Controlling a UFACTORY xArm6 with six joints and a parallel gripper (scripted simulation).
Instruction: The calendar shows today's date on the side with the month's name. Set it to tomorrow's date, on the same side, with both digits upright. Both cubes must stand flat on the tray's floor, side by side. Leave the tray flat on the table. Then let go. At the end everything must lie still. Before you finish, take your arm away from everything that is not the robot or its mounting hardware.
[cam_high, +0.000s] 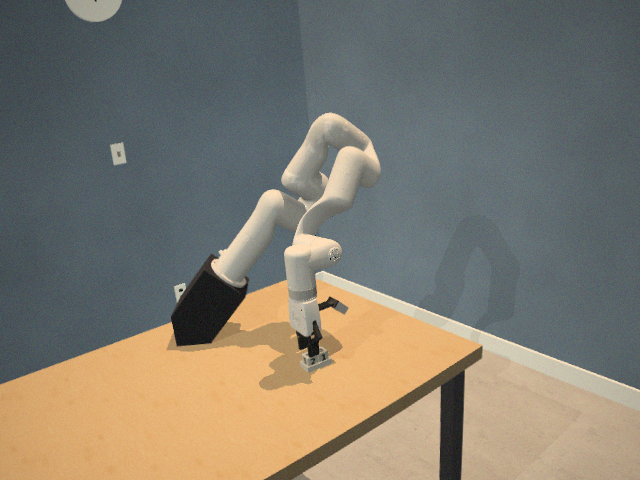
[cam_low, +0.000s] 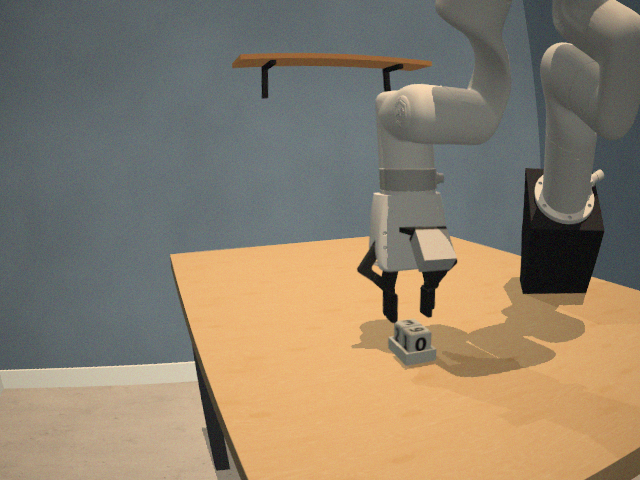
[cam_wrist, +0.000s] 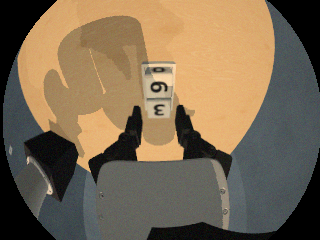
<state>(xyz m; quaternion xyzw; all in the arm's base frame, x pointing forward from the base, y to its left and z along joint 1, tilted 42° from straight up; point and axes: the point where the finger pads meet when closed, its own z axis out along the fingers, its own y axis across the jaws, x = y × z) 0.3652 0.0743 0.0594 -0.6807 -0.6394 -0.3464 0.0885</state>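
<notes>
Right now the digit cube is 30 mm to the left of my hand and 40 mm below it. The rest, counted from my hand: grey tray 20 mm to the left, 60 mm below.
</notes>
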